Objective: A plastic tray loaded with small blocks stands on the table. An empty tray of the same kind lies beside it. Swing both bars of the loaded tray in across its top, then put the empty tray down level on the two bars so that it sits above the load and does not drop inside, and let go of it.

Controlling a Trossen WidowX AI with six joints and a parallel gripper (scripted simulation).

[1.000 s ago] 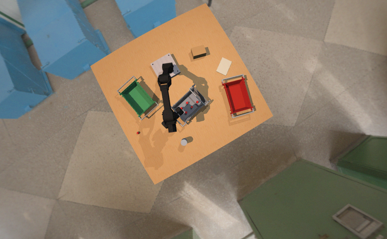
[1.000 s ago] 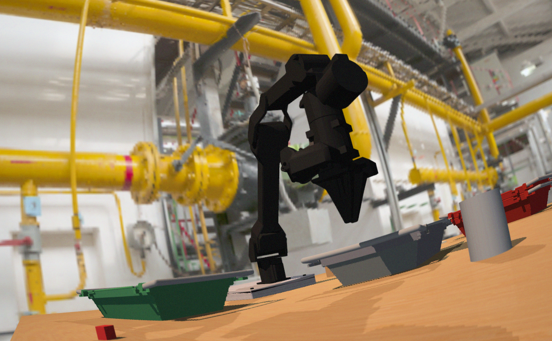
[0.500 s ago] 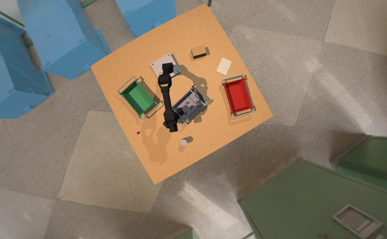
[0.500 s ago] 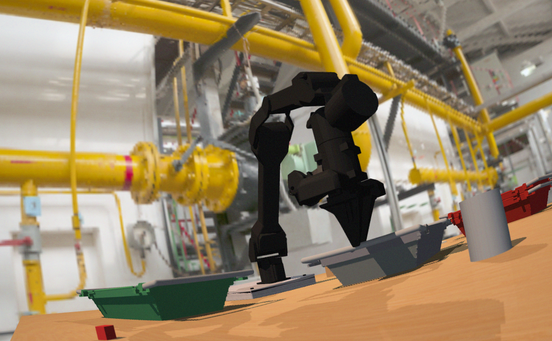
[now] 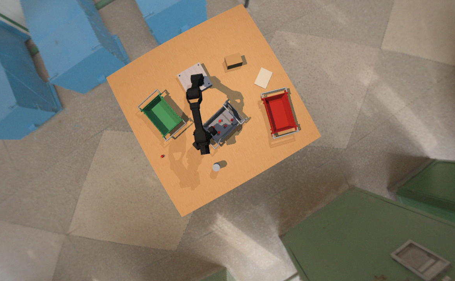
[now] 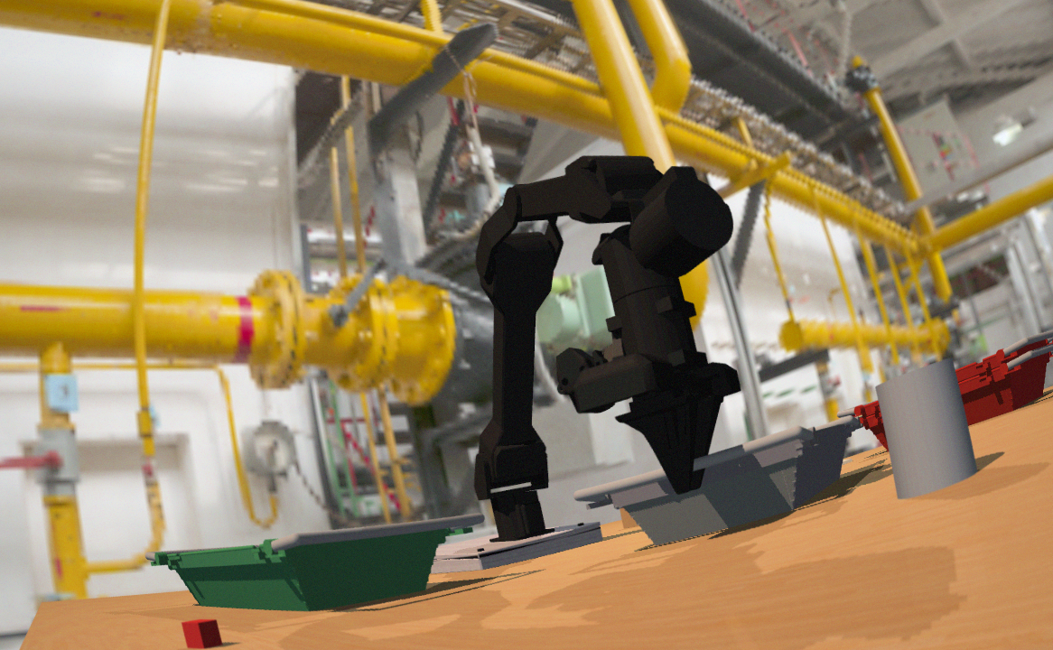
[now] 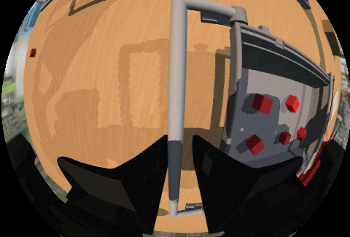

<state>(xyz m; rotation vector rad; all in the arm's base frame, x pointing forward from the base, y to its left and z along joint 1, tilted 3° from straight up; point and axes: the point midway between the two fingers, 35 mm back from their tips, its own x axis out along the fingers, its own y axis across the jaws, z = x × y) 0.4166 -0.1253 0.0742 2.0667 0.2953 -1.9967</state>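
Now: gripper tip 300 mm past the green tray and 230 mm to the left of it. Round my gripper tip: cardboard box (460 mm behind, 440 mm to the left, 10 mm below); red block (20 mm behind, 380 mm to the right, 30 mm below); grey cylinder (230 mm ahead, 20 mm to the right, 10 mm below).
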